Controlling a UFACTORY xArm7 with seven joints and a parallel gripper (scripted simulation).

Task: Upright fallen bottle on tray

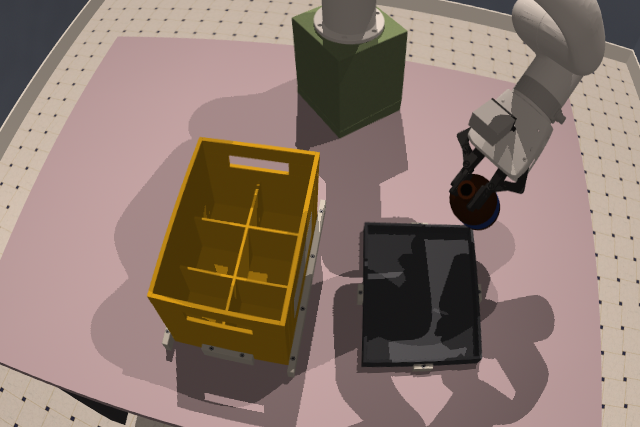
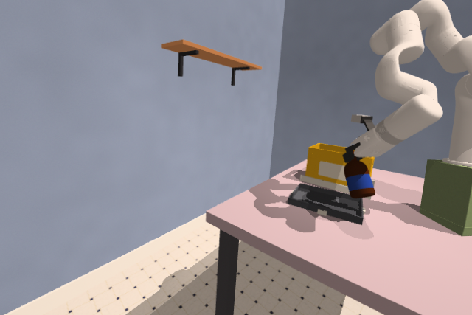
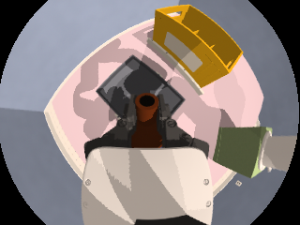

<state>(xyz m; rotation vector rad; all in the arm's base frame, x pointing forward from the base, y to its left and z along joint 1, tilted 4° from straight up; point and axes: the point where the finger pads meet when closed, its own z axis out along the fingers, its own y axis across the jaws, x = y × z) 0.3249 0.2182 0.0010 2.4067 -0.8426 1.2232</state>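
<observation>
My hand is 2 cm past the brown bottle, 2 cm to the right of it and 5 cm above it. Also, from my hand: dark tray: 7 cm ahead, 2 cm to the right, 20 cm below; then yellow crate: 9 cm ahead, 31 cm to the right, 12 cm below.
</observation>
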